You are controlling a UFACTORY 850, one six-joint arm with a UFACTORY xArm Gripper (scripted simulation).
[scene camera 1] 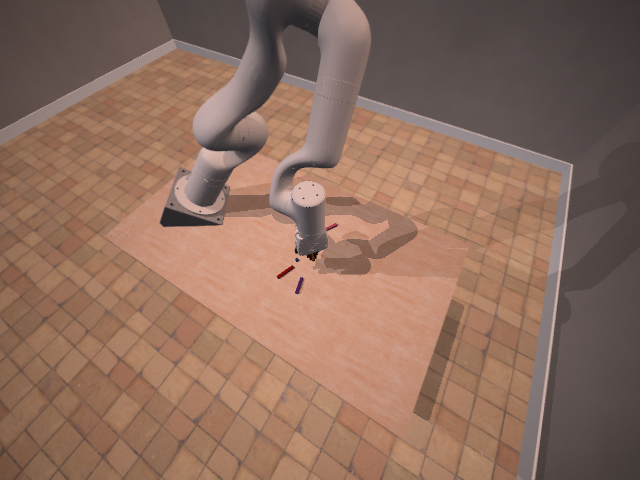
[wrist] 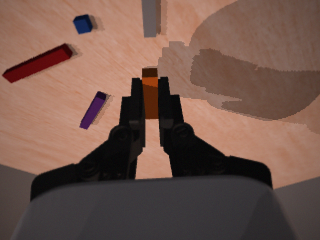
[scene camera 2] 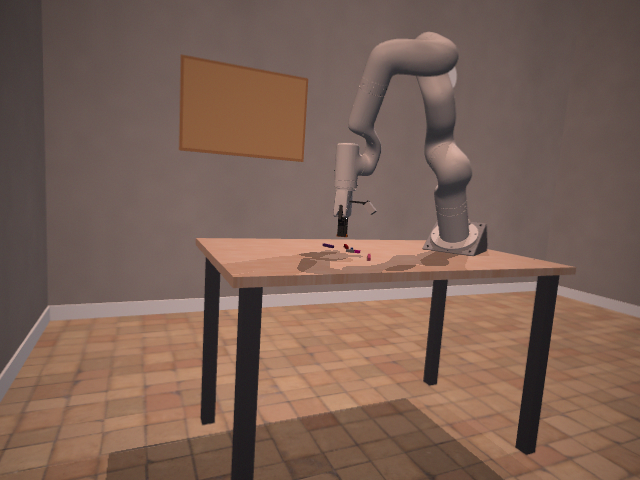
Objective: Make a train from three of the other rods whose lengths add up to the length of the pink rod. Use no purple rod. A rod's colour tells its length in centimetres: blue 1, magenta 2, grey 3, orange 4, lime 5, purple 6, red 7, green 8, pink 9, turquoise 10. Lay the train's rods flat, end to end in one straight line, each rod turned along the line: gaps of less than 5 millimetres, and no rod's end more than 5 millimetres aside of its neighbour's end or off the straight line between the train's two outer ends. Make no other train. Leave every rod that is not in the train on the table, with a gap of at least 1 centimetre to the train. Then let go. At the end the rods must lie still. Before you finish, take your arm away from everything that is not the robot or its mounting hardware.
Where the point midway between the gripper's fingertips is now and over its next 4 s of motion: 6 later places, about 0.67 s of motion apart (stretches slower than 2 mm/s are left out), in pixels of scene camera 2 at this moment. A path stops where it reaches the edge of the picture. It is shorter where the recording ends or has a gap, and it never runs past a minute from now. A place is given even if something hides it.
My gripper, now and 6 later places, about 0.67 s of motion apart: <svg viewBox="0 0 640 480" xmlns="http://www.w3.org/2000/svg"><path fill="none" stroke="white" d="M342 236L340 247L340 249L340 247L342 228L342 223L342 216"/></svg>
